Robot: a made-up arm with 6 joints. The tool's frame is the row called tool.
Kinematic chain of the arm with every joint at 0, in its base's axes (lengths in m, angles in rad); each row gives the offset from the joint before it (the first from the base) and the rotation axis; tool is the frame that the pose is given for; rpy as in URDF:
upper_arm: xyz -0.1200 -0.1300 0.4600 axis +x
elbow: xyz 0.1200 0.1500 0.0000 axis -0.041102 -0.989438 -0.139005
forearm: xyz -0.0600 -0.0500 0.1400 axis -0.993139 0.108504 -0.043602
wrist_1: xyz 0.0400 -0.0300 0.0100 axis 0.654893 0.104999 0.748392
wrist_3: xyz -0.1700 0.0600 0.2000 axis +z
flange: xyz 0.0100 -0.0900 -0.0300 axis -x
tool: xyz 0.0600 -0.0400 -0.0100 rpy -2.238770 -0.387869 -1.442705
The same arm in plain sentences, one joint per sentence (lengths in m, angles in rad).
The arm has six revolute joints in a row. What follows holds with every joint at zero, and every direction is one of the base frame's.
The first joint sits 0.12 m along -x and 0.13 m along -y and 0.46 m along +z from the base frame's origin and turns about +x.
The second joint sits 0.12 m along +x and 0.15 m along +y from the first joint and turns about the direction (-0.041102, -0.989438, -0.139005).
The third joint sits 0.06 m along -x and 0.05 m along -y and 0.14 m along +z from the second joint and turns about the direction (-0.993139, 0.108504, -0.043602).
The fourth joint sits 0.04 m along +x and 0.03 m along -y and 0.01 m along +z from the third joint and turns about the direction (0.654893, 0.104999, 0.748392).
The fifth joint sits 0.17 m along -x and 0.06 m along +y and 0.2 m along +z from the fourth joint and turns about +z.
The sixth joint sits 0.01 m along +x and 0.09 m along -y and 0.03 m along -z from the fifth joint and turns about -x.
The tool frame, which is the frame that the pose is given for, sits 0.06 m along +x and 0.04 m along -y and 0.01 m along -z from the sixth joint; its axes are the base frame's turned by roll -2.2388, pitch -0.3879 and yaw -1.4427 rad (as in URDF: about the fixed x, then y, then z).

